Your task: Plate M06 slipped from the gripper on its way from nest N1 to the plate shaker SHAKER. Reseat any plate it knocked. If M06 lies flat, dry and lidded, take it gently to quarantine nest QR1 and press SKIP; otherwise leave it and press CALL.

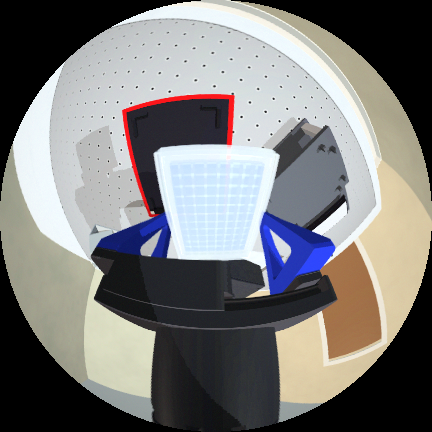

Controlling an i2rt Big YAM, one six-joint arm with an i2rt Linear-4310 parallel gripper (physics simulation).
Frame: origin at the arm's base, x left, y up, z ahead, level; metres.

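Seen in the pictures: gripper, fingertip midpoint: (215, 215).
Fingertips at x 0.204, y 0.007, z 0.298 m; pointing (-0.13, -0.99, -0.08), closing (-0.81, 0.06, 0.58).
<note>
Offsets run from my fingertips to a thing's middle. "spot": to the spot under its first point. Level surfaces: height alone.
A clear-lidded plate {dz +0.001, dx +0.001, dy +0.006 m} (215, 200) with a pale blue grid of wells is held between the blue fingers of my gripper (215, 215). The gripper is shut on it. No label shows on the plate, so I cannot read whether it is M06. Below and beyond the plate is a black nest {dz -0.001, dx +0.048, dy -0.077 m} (175, 125) with a red border and dark corner brackets. The plate hides the nest's lower right part, and I cannot tell how high it is above it. No plate shows on the visible part of the nest.
A grey device {dz +0.080, dx -0.112, dy -0.066 m} (310, 175) with small dark knobs stands at the right on the perforated board {dy -0.099 m} (200, 55). Shadows fall on the board at the left. A brown panel (355, 305) with a pale frame shows at the lower right. A small pale object {spot: dz -0.155, dx +0.079, dy -0.099 m} (135, 212) is partly hidden behind the left finger.
</note>
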